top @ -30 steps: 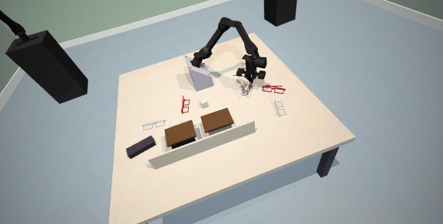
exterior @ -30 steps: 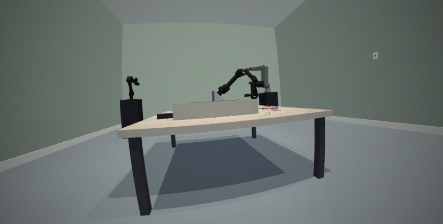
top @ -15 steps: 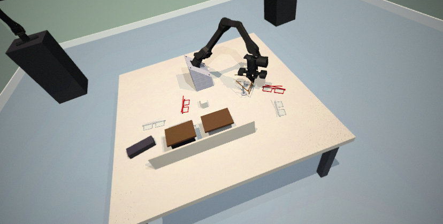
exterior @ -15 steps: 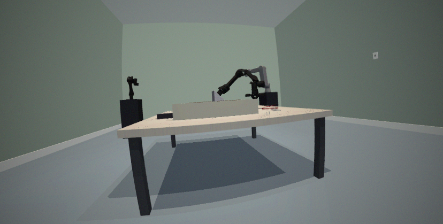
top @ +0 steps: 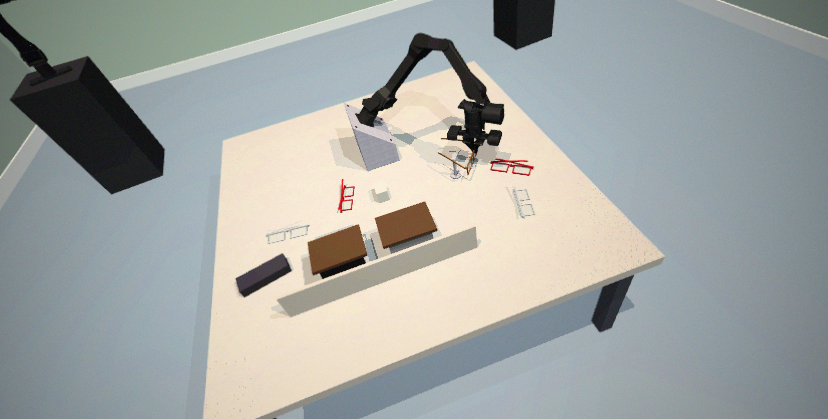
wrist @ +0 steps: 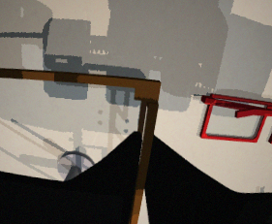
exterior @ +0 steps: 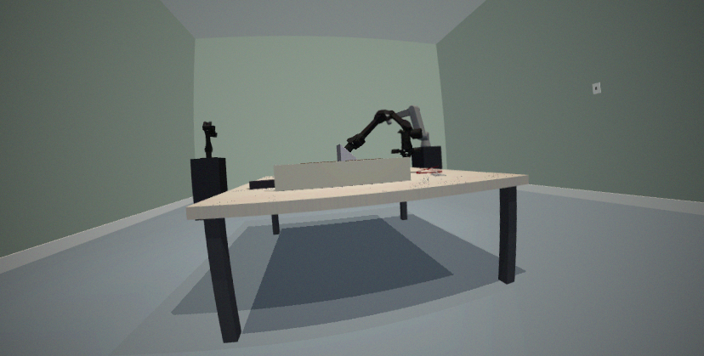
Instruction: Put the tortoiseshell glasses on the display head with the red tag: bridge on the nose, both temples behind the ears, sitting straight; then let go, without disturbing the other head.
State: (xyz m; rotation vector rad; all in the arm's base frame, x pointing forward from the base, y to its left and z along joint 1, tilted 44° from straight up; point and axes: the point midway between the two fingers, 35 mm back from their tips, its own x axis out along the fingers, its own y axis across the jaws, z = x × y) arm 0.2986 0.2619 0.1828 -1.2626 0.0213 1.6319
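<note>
Now: the grey post 1 cm ahead of my gripper tip, 9 cm to the right of it and 3 cm below it. The rest, counted from my gripper tip: low white wall: 30 cm ahead, 48 cm to the right; then display head: 19 cm ahead, 36 cm to the right; then dark case: 9 cm ahead, 83 cm to the right, 4 cm below.
</note>
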